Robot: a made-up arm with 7 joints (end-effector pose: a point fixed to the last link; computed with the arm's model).
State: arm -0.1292 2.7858 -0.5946 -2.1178 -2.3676 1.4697 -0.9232
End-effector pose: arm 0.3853 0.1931 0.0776 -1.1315 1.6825 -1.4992
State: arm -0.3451 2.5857 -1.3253 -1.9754 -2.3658 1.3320 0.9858
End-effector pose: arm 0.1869 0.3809 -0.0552 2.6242 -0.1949 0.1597
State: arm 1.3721 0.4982 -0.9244 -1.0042 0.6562 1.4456 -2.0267
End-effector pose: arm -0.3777 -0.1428 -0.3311 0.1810 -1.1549 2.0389
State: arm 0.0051 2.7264 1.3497 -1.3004 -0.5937 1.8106 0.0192
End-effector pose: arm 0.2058 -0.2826 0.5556 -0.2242 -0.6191 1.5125
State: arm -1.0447 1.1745 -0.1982 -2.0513 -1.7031 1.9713 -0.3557
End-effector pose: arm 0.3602 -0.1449 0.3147 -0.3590 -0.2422 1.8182
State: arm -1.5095 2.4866 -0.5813 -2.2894 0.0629 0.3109 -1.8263
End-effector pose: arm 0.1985 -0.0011 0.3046 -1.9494 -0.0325 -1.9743
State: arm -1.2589 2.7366 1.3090 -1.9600 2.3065 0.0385 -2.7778
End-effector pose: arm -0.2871 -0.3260 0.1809 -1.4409 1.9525 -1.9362
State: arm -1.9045 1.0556 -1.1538 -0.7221 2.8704 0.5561 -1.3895
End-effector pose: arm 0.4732 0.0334 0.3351 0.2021 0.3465 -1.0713
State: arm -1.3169 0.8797 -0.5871 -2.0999 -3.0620 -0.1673 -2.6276
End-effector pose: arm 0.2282 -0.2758 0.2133 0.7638 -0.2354 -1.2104
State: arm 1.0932 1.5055 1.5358 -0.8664 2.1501 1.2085 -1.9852
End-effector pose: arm 0.1499 0.4982 0.2338 0.5957 1.2450 0.0016
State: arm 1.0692 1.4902 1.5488 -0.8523 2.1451 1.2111 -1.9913
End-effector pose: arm 0.1353 0.5014 0.2349 0.5830 1.2134 0.0217
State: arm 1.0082 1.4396 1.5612 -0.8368 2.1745 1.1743 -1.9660
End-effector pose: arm 0.1017 0.5089 0.2284 0.5010 1.0896 0.0754
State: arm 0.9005 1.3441 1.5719 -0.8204 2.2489 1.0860 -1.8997
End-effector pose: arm 0.0484 0.5207 0.2035 0.3254 0.8439 0.1552
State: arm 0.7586 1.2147 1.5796 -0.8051 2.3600 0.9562 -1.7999
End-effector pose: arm -0.0090 0.5325 0.1513 0.0696 0.4996 0.2257
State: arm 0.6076 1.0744 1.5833 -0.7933 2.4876 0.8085 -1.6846
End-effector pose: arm -0.0501 0.5392 0.0771 -0.2230 0.1173 0.2592
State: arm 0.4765 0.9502 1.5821 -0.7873 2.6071 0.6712 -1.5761
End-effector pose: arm -0.0664 0.5387 0.0016 -0.4928 -0.2271 0.2564
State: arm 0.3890 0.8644 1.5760 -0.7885 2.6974 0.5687 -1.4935
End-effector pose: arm -0.0658 0.5342 -0.0523 -0.6869 -0.4706 0.2370
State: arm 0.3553 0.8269 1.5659 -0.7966 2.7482 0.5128 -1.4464
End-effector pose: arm -0.0615 0.5313 -0.0740 -0.7797 -0.5862 0.2194
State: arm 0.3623 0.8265 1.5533 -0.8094 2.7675 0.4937 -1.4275
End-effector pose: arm -0.0590 0.5318 -0.0706 -0.7934 -0.6028 0.2084
